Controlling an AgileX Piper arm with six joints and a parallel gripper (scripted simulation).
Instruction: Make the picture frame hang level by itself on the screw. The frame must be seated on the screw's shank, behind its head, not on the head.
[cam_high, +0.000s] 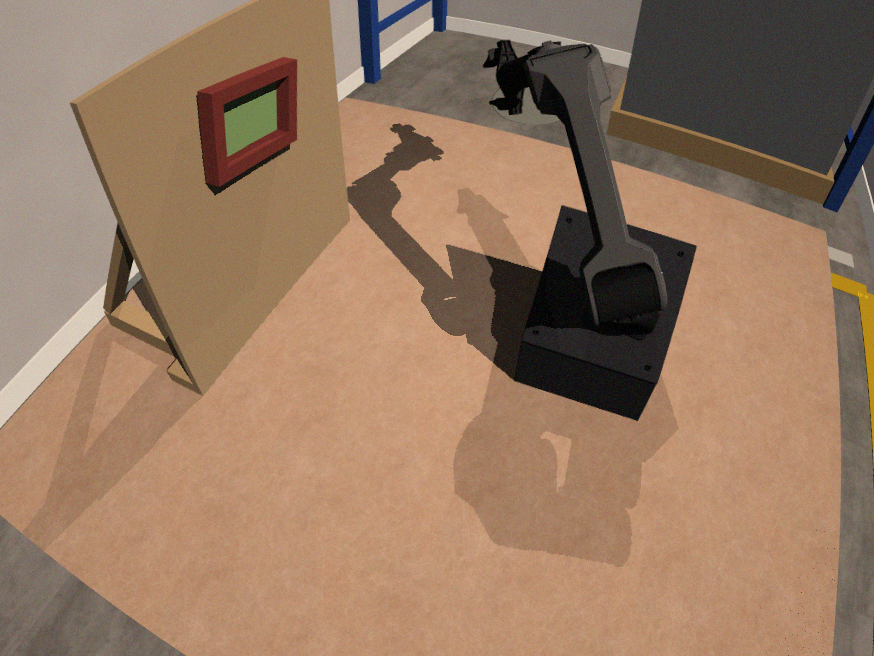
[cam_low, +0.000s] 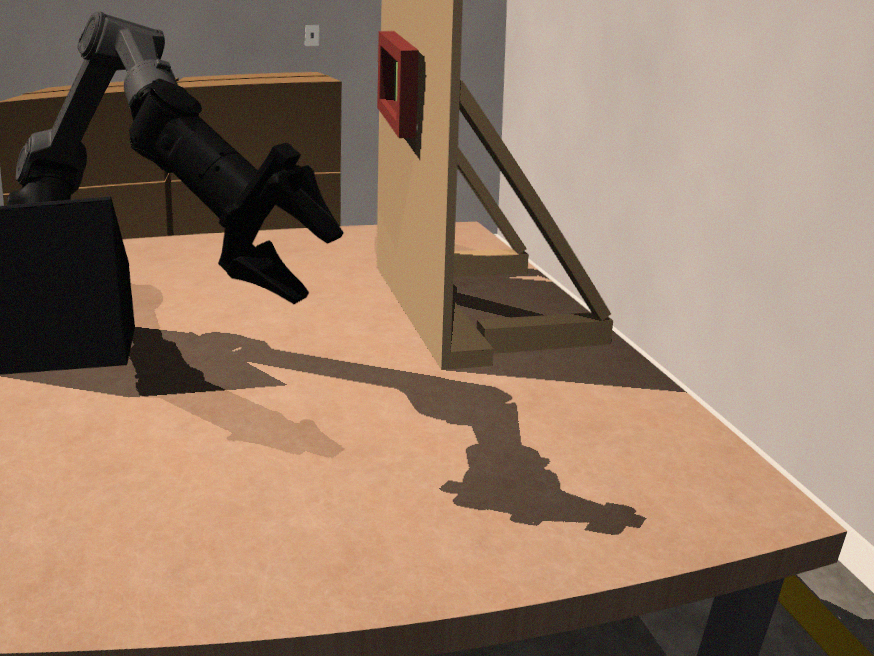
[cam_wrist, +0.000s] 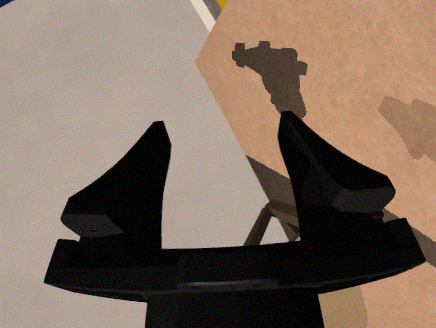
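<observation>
My gripper is now 17 cm short of the picture frame, 51 cm to the right of it and 14 cm below it. Also, from my hand: tan board (18 cm ahead, 51 cm to the left, 2 cm above).
</observation>
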